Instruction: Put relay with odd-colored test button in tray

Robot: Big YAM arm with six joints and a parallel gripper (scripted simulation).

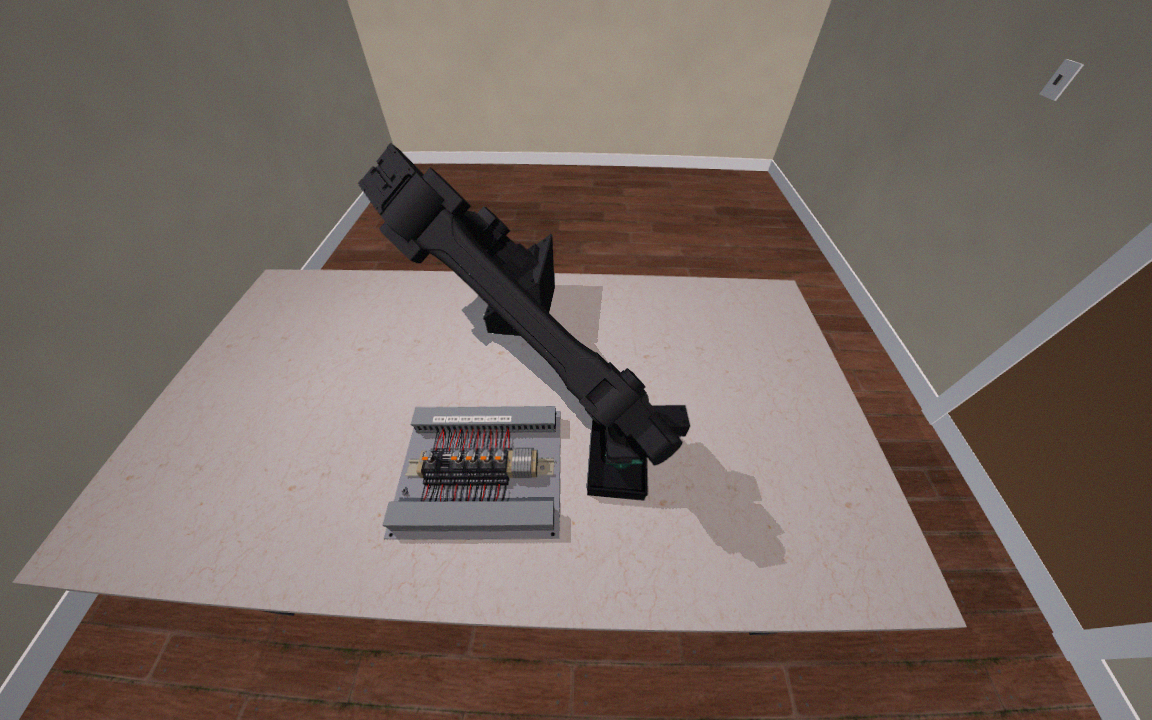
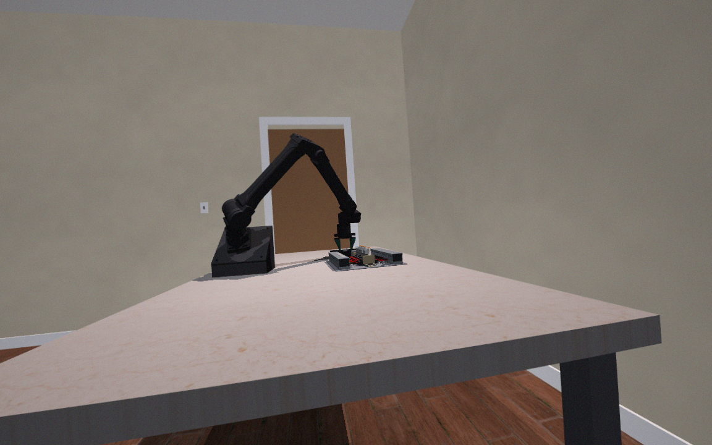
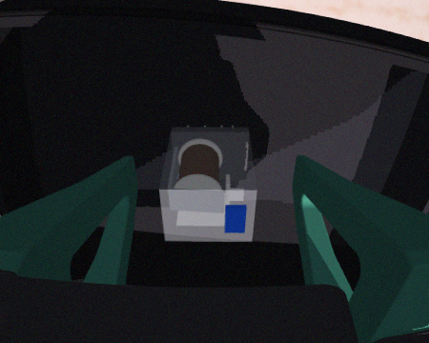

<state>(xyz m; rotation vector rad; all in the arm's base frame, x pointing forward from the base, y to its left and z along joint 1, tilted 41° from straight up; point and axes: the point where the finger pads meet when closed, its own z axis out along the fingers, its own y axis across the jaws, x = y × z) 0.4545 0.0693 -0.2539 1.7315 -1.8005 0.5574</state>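
The clear-cased relay lies right at my hand. The rest, counted from my hand: black tray 1 cm below.
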